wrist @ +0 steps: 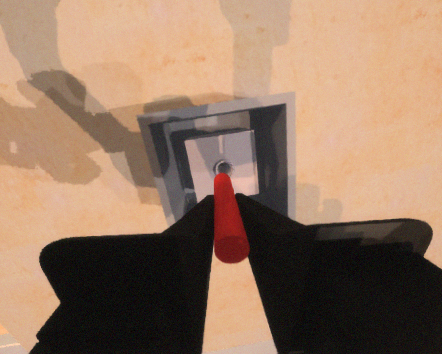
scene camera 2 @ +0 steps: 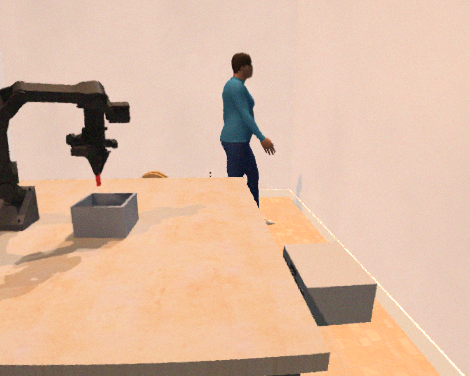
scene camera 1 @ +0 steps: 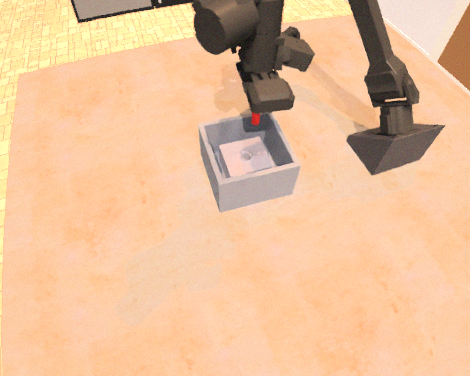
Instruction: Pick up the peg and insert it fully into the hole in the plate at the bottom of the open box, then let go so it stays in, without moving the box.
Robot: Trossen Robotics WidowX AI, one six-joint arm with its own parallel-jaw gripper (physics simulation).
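Pixels of known places: gripper, fingertip midpoint: [wrist: 224, 200] [scene camera 2: 97, 174]; arm's base at its link origin: [scene camera 2: 15, 197] [scene camera 1: 398, 132].
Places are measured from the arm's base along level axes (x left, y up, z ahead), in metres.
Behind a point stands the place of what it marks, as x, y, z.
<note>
A red peg [scene camera 1: 256, 119] {-0.060, 0.067, 0.317} [scene camera 2: 98, 180] {-0.073, 0.072, 0.318} [wrist: 229, 220] {-0.066, 0.124, 0.308} is held roughly upright between the fingers, its lower end pointing down. My gripper [scene camera 2: 98, 172] {-0.067, 0.088, 0.316} [wrist: 224, 200] {-0.067, 0.088, 0.316} is shut on the peg; in scene camera 1 its fingers are hidden behind the wrist parts. In scene camera 2 the peg's lower end hangs a little above the rim of the grey open box [scene camera 1: 256, 189] {0.020, -0.037, 0.339} [scene camera 2: 100, 223] {-0.140, -0.044, 0.335} [wrist: 292, 150] {0.017, 0.007, 0.312}. The pale plate [scene camera 1: 232, 155] {-0.071, -0.033, 0.356} [wrist: 242, 145] {-0.031, -0.033, 0.304} lies at the box's bottom. Its round hole [scene camera 1: 246, 155] {-0.067, -0.039, 0.327} [wrist: 223, 167] shows just beyond the peg's lower end in the wrist view.
The box stands on the table [scene camera 1: 125, 240] {0.020, -0.091, 0.605} [scene camera 2: 200, 300] {-0.473, -0.091, 0.641}. The arm's base [scene camera 1: 400, 150] {0.035, -0.017, 0.011} [scene camera 2: 25, 210] {-0.039, -0.035, 0.052} is beside it. Beyond the table edge, a grey block [scene camera 2: 345, 300] is on the floor, and a person in a blue top [scene camera 2: 237, 112] stands near the wall.
</note>
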